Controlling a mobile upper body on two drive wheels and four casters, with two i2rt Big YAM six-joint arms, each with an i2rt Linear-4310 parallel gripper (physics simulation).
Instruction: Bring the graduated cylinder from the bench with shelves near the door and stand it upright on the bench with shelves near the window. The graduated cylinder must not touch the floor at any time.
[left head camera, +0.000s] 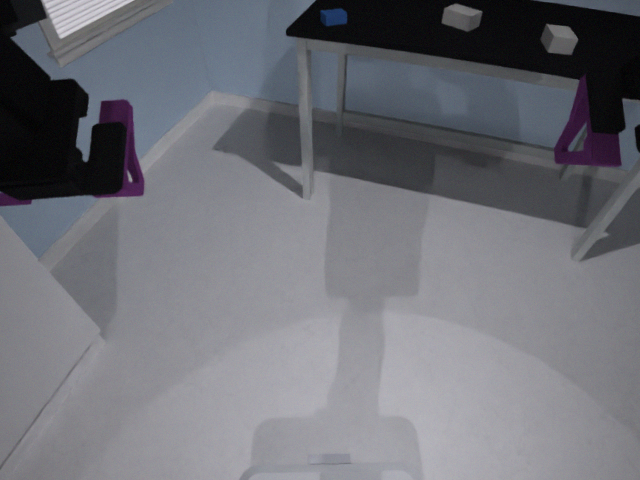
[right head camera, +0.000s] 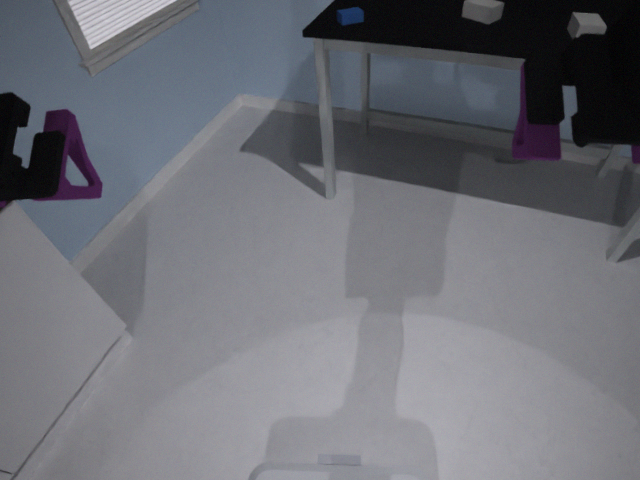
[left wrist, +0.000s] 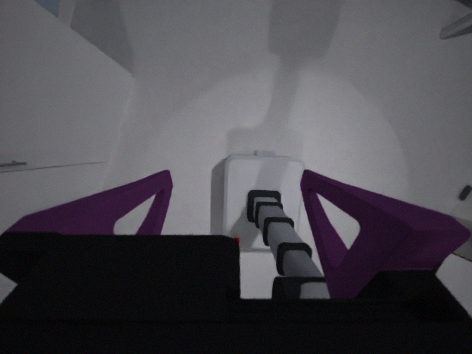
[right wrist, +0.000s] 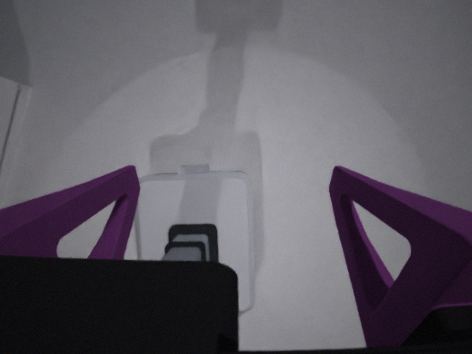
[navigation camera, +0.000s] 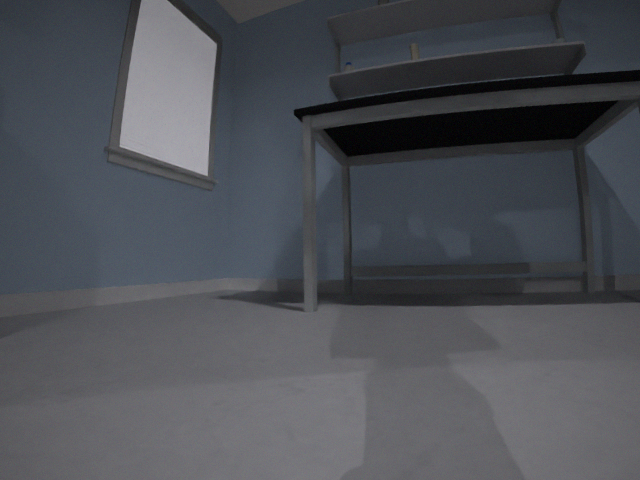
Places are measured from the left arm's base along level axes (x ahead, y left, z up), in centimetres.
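Pixels of known places: left gripper, fingertip midpoint: (left head camera: 85, 192) (right head camera: 51, 195) (left wrist: 236, 177); right gripper, fingertip midpoint: (left head camera: 608, 159) (right head camera: 574, 152) (right wrist: 234, 176).
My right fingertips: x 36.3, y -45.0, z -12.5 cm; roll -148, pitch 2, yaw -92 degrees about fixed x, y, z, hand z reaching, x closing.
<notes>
For each thing: its top centre in the pictures, then the offset to it from my right fingertips. "pt": a spot on its surface instead.
- blue block, middle of its top: (right head camera: 350, 10) (left head camera: 333, 11) dz -33.1, dx +137.8, dy +17.6 cm
- tan container, surface spot: (navigation camera: 414, 51) pt dz +20.4, dx +164.1, dy -34.4 cm
The bench with shelves near the window shows its black top and pale legs (left head camera: 392, 33) (right head camera: 413, 33) (navigation camera: 465, 104) at the upper right of the head views. In the navigation view, two shelves (navigation camera: 454, 67) rise above it. A window (left head camera: 98, 15) (right head camera: 124, 20) (navigation camera: 165, 93) is on the wall to its left. The graduated cylinder and the bench near the door do not show. My left gripper (left head camera: 77, 193) (left wrist: 236, 177) is open and empty, held above the floor away from the bench. My right gripper (right head camera: 587, 150) (right wrist: 234, 176) is open and empty, and overlaps the bench in the head views.
A blue block (left head camera: 333, 17) (right head camera: 350, 16) and two pale blocks (left head camera: 461, 17) (left head camera: 559, 39) sit on the bench. A tan container (navigation camera: 414, 51) and a blue-capped one (navigation camera: 348, 67) stand on the lower shelf. A white cabinet-like box (left head camera: 41, 335) (right head camera: 51, 341) (left wrist: 60, 85) is at the left.
</notes>
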